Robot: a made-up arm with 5 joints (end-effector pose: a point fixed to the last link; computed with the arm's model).
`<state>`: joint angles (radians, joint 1 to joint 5).
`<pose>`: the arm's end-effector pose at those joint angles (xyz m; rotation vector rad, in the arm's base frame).
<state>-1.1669 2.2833 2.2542 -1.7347 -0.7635</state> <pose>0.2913 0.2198 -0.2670 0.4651 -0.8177 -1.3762</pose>
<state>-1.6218 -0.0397 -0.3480 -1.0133 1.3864</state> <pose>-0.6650 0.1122 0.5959 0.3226 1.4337 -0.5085</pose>
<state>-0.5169 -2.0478 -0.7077 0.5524 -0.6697</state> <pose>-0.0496 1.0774 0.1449 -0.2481 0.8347 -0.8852</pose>
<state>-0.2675 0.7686 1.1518 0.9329 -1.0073</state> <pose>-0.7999 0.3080 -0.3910 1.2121 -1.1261 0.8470</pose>
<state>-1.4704 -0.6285 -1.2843 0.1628 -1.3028</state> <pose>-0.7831 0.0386 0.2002 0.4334 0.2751 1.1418</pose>
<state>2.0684 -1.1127 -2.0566 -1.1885 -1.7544</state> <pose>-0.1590 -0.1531 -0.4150 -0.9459 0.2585 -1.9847</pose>
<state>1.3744 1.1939 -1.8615 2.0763 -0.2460</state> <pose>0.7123 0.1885 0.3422 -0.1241 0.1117 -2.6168</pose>
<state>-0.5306 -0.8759 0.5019 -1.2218 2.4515</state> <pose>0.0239 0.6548 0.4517 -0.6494 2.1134 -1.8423</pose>
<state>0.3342 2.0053 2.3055 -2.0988 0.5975</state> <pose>0.3380 -0.0369 -0.0587 0.3952 -1.6452 -1.6169</pose>
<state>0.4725 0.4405 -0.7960 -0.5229 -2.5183</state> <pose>-0.3302 -0.4765 -0.0118 -0.0772 1.7993 2.1182</pose>
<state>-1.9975 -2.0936 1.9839 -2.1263 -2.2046</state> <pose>0.4447 0.0028 0.4038 -0.8812 2.9404 0.3175</pose>
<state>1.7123 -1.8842 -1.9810 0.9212 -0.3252</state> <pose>-0.4058 0.2340 -0.7649 2.5601 -0.9494 1.4772</pose>
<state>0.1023 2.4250 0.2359 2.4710 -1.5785</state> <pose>0.1107 -0.0438 -0.4070 -1.3132 2.5548 -1.2012</pose>
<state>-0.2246 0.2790 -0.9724 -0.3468 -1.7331</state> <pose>-0.4666 -0.3970 -0.1071 -0.4272 0.8012 1.7343</pose>
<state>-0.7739 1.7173 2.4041 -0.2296 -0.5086</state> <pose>-0.1852 -0.7154 -0.5060 -1.9569 -1.0505 -1.5278</pose>
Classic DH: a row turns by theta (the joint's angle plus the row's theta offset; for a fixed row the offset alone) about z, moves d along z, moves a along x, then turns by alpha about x. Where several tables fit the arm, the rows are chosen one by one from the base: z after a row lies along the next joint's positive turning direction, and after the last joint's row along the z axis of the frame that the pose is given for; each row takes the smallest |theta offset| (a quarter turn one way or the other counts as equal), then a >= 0, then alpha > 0; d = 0 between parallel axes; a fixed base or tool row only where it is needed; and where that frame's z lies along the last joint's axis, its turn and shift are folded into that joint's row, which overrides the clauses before.
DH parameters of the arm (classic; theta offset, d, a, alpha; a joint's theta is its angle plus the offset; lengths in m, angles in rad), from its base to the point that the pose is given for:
base (fixed): -1.5708 0.131 0 1.5708
joint 1: 0 -0.06 -0.036 -1.5708
joint 2: 0 -0.09 -0.075 -1.5708
joint 3: 1.5708 -0.358 0.326 1.5708
joint 4: -1.5708 -0.072 0.392 -1.5708
joint 5: -0.3476 0 0.2819 3.1416
tool (fixed): 2.794 -0.118 0 0

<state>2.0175 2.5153 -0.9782 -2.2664 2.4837</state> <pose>0.1846 -0.2192 0.5615 1.4839 2.2899 -1.2630</pose>
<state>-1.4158 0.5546 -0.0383 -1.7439 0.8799</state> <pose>-0.4093 -0.2031 0.2647 0.0467 1.0869 0.5970</pose>
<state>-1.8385 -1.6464 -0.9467 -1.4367 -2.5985</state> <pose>-0.0021 0.0876 0.7072 -2.9482 0.1217 -0.0380</pose>
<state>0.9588 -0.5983 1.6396 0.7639 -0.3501</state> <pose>-0.0173 0.5693 -0.9267 0.3453 -1.3896 -0.1358</pose>
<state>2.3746 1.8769 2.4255 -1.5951 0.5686</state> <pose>0.4384 0.0537 0.5459 -0.5744 -2.6541 1.1729</pose>
